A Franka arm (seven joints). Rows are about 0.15 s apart.
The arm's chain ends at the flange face. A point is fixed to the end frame.
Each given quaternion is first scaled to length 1.
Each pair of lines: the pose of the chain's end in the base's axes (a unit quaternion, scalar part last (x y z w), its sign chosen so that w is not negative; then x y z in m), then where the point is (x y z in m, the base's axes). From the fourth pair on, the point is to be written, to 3 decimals.
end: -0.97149 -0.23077 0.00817 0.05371 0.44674 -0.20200 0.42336
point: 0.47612 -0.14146 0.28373
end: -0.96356 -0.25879 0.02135 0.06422 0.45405 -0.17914 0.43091
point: 0.47587 -0.11489 0.29155
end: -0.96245 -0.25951 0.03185 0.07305 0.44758 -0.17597 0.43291
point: 0.46577 -0.11003 0.29382
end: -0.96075 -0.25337 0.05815 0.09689 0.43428 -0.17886 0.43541
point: 0.444 -0.109 0.298
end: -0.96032 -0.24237 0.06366 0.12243 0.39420 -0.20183 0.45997
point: 0.402 -0.126 0.325
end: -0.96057 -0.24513 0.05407 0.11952 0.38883 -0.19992 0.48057
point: 0.399 -0.124 0.346
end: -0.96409 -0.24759 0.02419 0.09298 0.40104 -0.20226 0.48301
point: 0.421 -0.131 0.347
